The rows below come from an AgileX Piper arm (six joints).
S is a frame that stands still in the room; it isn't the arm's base.
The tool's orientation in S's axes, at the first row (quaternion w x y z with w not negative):
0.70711, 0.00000, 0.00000, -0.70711
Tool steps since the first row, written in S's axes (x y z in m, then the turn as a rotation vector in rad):
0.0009, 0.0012, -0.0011, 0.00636, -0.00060, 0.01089
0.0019, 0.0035, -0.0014, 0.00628, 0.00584, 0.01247
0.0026, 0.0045, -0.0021, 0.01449, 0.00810, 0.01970
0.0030, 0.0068, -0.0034, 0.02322, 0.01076, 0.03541
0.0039, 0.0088, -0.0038, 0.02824, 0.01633, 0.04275
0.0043, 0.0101, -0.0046, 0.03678, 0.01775, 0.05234
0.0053, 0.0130, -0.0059, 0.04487, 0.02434, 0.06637
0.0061, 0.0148, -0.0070, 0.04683, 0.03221, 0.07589
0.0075, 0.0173, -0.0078, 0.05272, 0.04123, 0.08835
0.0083, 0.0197, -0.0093, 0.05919, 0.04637, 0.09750
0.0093, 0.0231, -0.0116, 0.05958, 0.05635, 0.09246
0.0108, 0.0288, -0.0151, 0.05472, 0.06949, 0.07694
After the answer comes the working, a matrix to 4 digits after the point.
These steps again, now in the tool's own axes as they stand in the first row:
-0.0012, 0.0009, -0.0011, 0.00060, 0.00636, 0.01089
-0.0035, 0.0019, -0.0014, -0.00584, 0.00628, 0.01247
-0.0045, 0.0026, -0.0021, -0.00810, 0.01449, 0.01970
-0.0068, 0.0030, -0.0034, -0.01076, 0.02322, 0.03541
-0.0088, 0.0039, -0.0038, -0.01633, 0.02824, 0.04275
-0.0101, 0.0043, -0.0046, -0.01775, 0.03678, 0.05234
-0.0130, 0.0053, -0.0059, -0.02434, 0.04487, 0.06637
-0.0148, 0.0061, -0.0070, -0.03221, 0.04683, 0.07589
-0.0173, 0.0075, -0.0078, -0.04123, 0.05272, 0.08835
-0.0197, 0.0083, -0.0093, -0.04637, 0.05919, 0.09750
-0.0231, 0.0093, -0.0116, -0.05635, 0.05958, 0.09246
-0.0288, 0.0108, -0.0151, -0.06949, 0.05472, 0.07694

The tool's axes in the first row as the columns of a matrix, in S's axes (rounded; the answer above uses it unrounded):
0.0000, 1.0000, 0.0000
-1.0000, 0.0000, 0.0000
0.0000, 0.0000, 1.0000

